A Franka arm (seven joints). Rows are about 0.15 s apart.
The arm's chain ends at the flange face. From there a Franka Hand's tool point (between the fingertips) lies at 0.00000 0.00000 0.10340 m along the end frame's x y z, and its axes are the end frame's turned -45 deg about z.
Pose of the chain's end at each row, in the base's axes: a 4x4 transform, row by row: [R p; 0 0 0 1], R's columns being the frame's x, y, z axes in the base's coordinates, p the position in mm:
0.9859 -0.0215 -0.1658 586.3; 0.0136 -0.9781 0.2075 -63.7; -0.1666 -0.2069 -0.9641 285.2; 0 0 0 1
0.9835 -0.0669 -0.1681 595.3; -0.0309 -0.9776 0.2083 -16.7; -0.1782 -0.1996 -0.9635 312.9; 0 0 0 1
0.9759 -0.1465 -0.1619 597.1; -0.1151 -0.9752 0.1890 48.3; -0.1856 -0.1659 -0.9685 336.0; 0 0 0 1
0.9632 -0.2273 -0.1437 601.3; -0.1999 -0.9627 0.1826 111.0; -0.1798 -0.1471 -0.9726 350.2; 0 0 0 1
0.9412 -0.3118 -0.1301 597.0; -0.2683 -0.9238 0.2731 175.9; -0.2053 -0.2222 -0.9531 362.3; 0 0 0 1
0.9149 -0.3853 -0.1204 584.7; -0.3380 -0.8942 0.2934 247.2; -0.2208 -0.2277 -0.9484 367.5; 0 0 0 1
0.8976 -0.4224 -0.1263 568.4; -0.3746 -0.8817 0.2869 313.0; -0.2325 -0.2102 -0.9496 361.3; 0 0 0 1
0.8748 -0.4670 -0.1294 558.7; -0.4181 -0.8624 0.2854 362.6; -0.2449 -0.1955 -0.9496 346.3; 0 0 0 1
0.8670 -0.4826 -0.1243 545.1; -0.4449 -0.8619 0.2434 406.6; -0.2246 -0.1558 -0.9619 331.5; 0 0 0 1
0.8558 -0.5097 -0.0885 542.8; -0.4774 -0.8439 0.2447 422.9; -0.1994 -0.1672 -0.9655 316.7; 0 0 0 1
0.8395 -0.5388 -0.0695 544.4; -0.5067 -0.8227 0.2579 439.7; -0.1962 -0.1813 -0.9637 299.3; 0 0 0 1
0.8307 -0.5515 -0.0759 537.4; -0.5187 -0.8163 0.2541 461.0; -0.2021 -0.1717 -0.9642 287.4; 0 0 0 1
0.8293 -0.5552 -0.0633 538.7; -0.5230 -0.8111 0.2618 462.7; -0.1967 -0.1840 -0.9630 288.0; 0 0 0 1
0.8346 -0.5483 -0.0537 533.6; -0.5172 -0.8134 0.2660 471.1; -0.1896 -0.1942 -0.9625 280.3; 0 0 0 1
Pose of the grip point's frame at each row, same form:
0.7123 0.6819 -0.1658 569.2; 0.7012 -0.6820 0.2075 -42.2; 0.0285 -0.2641 -0.9641 185.5; 0 0 0 1
0.7427 0.6481 -0.1681 577.9; 0.6694 -0.7131 0.2083 4.8; 0.0151 -0.2671 -0.9635 213.3; 0 0 0 1
0.7937 0.5865 -0.1619 580.4; 0.6082 -0.7710 0.1890 67.8; -0.0139 -0.2485 -0.9685 235.9; 0 0 0 1
0.8418 0.5204 -0.1437 586.4; 0.5394 -0.8221 0.1826 129.9; -0.0231 -0.2312 -0.9726 249.6; 0 0 0 1
0.8860 0.4451 -0.1301 583.5; 0.4635 -0.8429 0.2731 204.1; 0.0120 -0.3023 -0.9531 263.7; 0 0 0 1
0.9194 0.3745 -0.1204 572.3; 0.3933 -0.8713 0.2934 277.5; 0.0049 -0.3171 -0.9484 269.4; 0 0 0 1
0.9334 0.3360 -0.1263 555.3; 0.3586 -0.8883 0.2869 342.7; -0.0158 -0.3130 -0.9496 263.1; 0 0 0 1
0.9488 0.2884 -0.1294 545.3; 0.3142 -0.9055 0.2854 392.1; -0.0349 -0.3114 -0.9496 248.1; 0 0 0 1
0.9543 0.2718 -0.1243 532.2; 0.2949 -0.9240 0.2434 431.8; -0.0486 -0.2690 -0.9619 232.0; 0 0 0 1
0.9656 0.2447 -0.0885 533.6; 0.2592 -0.9343 0.2447 448.2; -0.0228 -0.2592 -0.9655 216.9; 0 0 0 1
0.9746 0.2126 -0.0695 537.2; 0.2234 -0.9400 0.2579 466.4; -0.0105 -0.2669 -0.9637 199.7; 0 0 0 1
0.9774 0.1974 -0.0759 529.6; 0.2104 -0.9440 0.2541 487.3; -0.0215 -0.2643 -0.9642 187.7; 0 0 0 1
0.9790 0.1938 -0.0633 532.2; 0.2037 -0.9434 0.2618 489.8; -0.0090 -0.2692 -0.9630 188.4; 0 0 0 1
0.9779 0.2024 -0.0537 528.0; 0.2094 -0.9409 0.2660 498.6; 0.0033 -0.2714 -0.9625 180.8; 0 0 0 1

